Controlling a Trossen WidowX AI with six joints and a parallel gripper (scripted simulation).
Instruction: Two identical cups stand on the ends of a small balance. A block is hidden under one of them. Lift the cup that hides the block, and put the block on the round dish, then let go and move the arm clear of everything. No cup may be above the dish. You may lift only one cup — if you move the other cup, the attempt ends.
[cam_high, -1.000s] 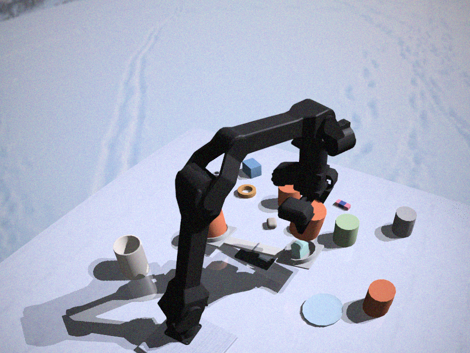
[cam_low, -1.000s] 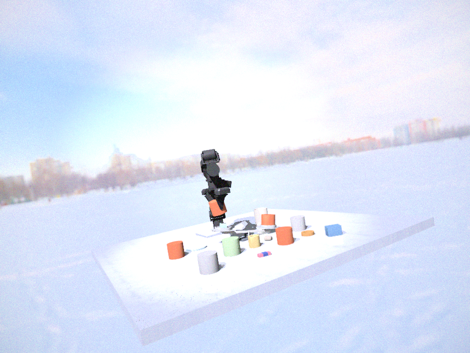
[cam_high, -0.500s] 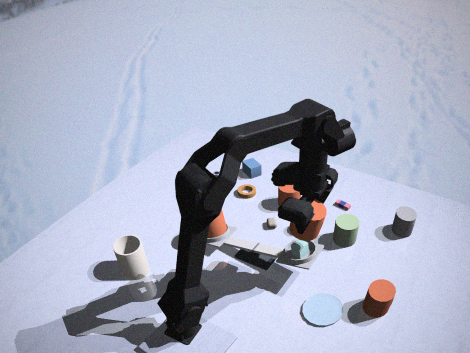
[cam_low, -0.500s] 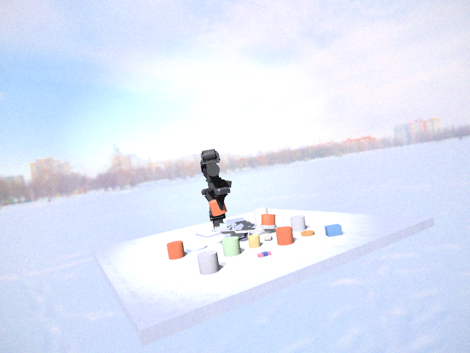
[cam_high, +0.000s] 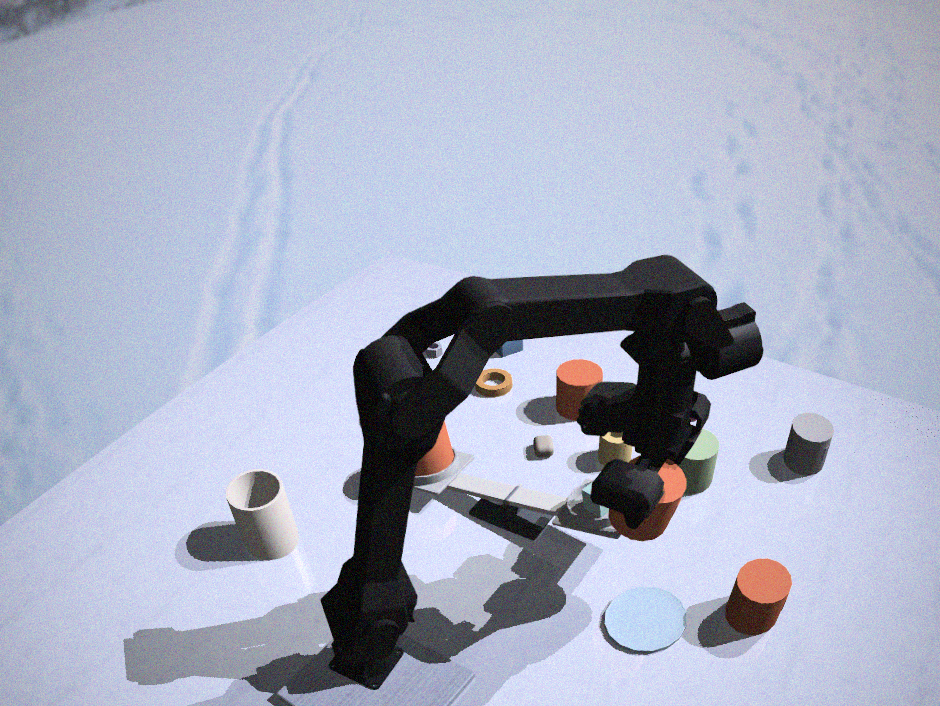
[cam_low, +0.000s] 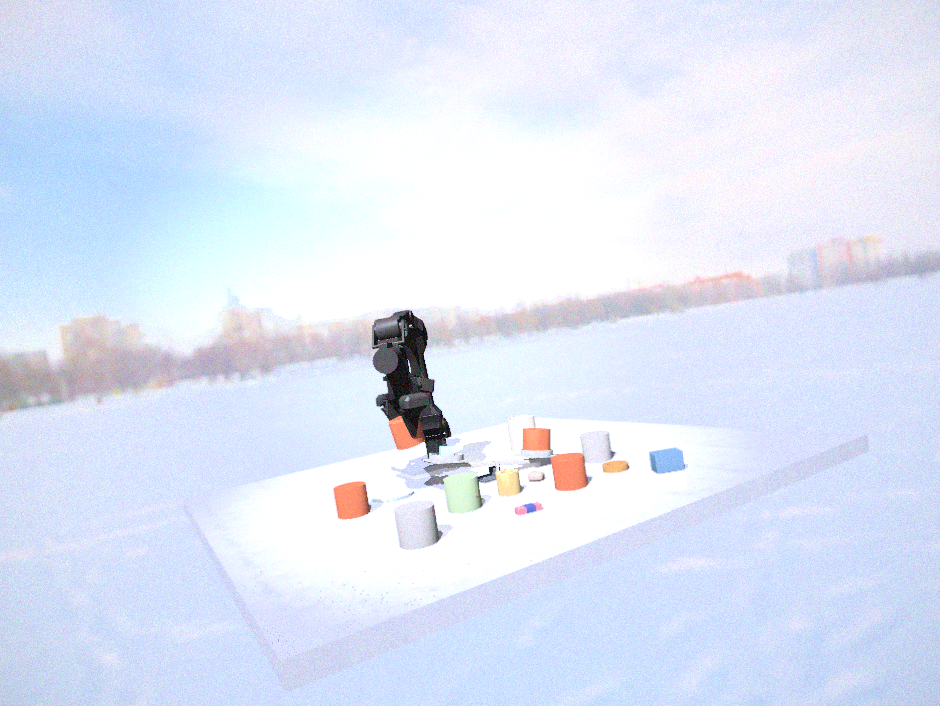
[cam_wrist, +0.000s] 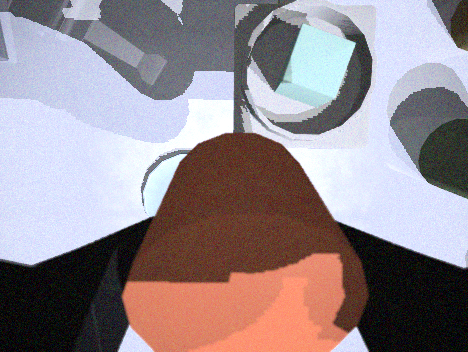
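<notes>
My gripper tip is now 7 cm to the right of the pale teal block, 5 cm short of it and 5 cm above it. Also, from my gripper tip: green cylinder (23 cm ahead, 10 cm below, 1 cm to the right); then cream cup (46 cm to the left, 12 cm behind, 10 cm below); then round light-blue dish (14 cm below, 5 cm behind, 4 cm to the right).
</notes>
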